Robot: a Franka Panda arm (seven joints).
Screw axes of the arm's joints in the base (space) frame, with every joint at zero. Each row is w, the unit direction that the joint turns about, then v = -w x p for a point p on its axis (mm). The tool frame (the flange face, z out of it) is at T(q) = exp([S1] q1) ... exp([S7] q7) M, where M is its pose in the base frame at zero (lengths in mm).
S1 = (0, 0, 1, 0, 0, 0)
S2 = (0, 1, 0, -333, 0, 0)
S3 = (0, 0, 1, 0, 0, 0)
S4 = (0, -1, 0, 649, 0, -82.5)
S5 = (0, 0, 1, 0, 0, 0)
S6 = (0, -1, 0, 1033, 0, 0)
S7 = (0, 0, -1, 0, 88, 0)
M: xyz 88 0 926 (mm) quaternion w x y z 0 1 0 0
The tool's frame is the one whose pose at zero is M.
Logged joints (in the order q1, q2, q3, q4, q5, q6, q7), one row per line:
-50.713 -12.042 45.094 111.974 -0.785 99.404 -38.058
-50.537 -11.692 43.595 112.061 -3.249 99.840 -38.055
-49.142 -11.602 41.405 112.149 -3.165 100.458 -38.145
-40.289 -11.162 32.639 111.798 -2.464 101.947 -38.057
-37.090 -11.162 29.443 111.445 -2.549 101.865 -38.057
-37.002 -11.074 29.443 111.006 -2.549 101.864 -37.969
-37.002 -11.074 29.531 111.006 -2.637 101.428 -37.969
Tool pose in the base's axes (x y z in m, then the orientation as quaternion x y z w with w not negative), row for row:
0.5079 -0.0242 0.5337 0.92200 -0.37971 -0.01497 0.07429
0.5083 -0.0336 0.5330 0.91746 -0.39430 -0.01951 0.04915
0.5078 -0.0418 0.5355 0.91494 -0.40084 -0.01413 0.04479
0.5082 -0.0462 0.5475 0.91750 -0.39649 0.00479 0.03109
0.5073 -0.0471 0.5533 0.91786 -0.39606 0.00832 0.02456
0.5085 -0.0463 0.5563 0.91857 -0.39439 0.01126 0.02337
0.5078 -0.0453 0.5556 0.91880 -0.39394 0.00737 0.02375
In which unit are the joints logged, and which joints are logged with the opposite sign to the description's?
The joints are logged in degrees. Opposite sign: q4, q5, q7.
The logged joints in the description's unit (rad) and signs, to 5 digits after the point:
-0.88511 -0.21017 0.78704 -1.95431 0.01370 1.73493 0.66424
-0.88204 -0.20406 0.76088 -1.95583 0.05671 1.74254 0.66419
-0.85769 -0.20249 0.72265 -1.95737 0.05524 1.75332 0.66576
-0.70318 -0.19481 0.56966 -1.95124 0.04300 1.77931 0.66422
-0.64734 -0.19481 0.51388 -1.94508 0.04449 1.77788 0.66422
-0.64581 -0.19328 0.51388 -1.93742 0.04449 1.77786 0.66268
-0.64581 -0.19328 0.51541 -1.93742 0.04602 1.77025 0.66268

